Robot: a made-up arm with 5 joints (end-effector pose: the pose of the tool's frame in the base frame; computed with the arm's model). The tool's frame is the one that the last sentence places.
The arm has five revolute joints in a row. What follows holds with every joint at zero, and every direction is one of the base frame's.
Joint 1 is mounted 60 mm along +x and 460 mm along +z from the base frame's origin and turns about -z.
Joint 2 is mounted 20 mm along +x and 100 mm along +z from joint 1 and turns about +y.
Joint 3 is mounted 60 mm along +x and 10 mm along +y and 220 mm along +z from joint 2 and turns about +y.
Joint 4 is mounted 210 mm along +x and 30 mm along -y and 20 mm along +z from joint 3 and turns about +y.
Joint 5 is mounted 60 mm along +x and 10 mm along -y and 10 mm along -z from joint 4 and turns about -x.
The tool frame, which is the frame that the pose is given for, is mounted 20 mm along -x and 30 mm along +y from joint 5; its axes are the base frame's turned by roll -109.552, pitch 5.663 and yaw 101.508 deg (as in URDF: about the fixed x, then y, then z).
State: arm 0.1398 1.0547 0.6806 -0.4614 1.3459
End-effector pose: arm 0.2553 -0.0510 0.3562 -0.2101 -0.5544 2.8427
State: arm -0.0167 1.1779 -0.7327 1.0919 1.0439
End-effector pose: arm 0.4700 -0.0081 0.4752 0.1214 -0.5521 2.6524
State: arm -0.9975 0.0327 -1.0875 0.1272 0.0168
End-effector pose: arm 0.1716 0.1729 0.9962 0.8457 2.8337 -0.5178
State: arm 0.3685 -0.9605 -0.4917 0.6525 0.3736
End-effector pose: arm -0.0135 0.0262 0.9602 -2.5945 -1.2472 0.8915
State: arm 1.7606 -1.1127 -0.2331 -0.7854 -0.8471
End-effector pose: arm 0.0793 0.1544 0.9475 2.1038 0.6810 -0.4242
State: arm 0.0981 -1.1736 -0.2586 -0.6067 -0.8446
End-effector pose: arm -0.1197 0.0076 0.9413 0.9685 2.1070 0.4861
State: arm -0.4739 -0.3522 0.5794 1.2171 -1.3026
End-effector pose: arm 0.2777 0.0869 0.7221 -0.2456 -0.4649 0.7711
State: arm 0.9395 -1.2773 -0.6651 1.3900 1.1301
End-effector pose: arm -0.0805 0.1631 0.8589 -2.3745 0.3953 1.4381
